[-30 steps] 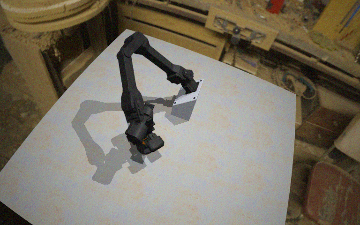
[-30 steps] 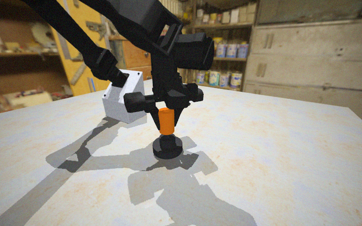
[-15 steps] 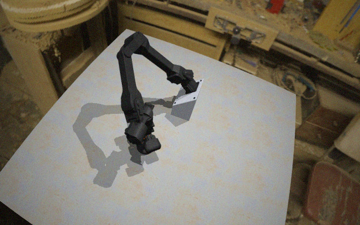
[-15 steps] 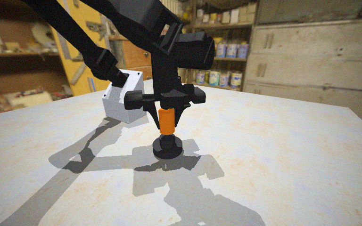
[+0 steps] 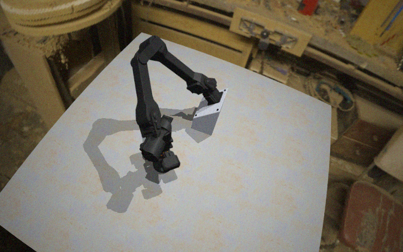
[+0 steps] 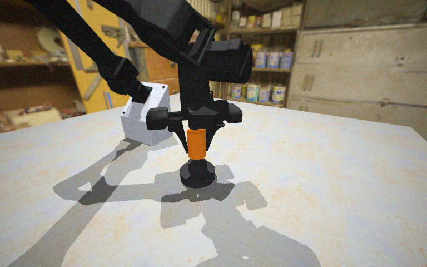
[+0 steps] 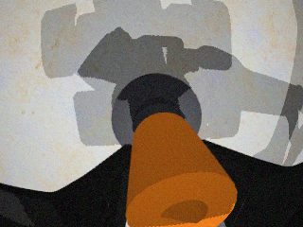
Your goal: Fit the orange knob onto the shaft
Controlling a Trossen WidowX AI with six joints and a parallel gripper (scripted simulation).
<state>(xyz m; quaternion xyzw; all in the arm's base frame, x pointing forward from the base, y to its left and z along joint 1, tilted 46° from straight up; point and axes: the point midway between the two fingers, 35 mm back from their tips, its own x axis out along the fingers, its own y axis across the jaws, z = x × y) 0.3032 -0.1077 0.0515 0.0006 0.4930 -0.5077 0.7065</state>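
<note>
The orange knob is 2 cm above my gripper tip. Round my gripper tip: dark round pedestal: 4 cm below.
</note>
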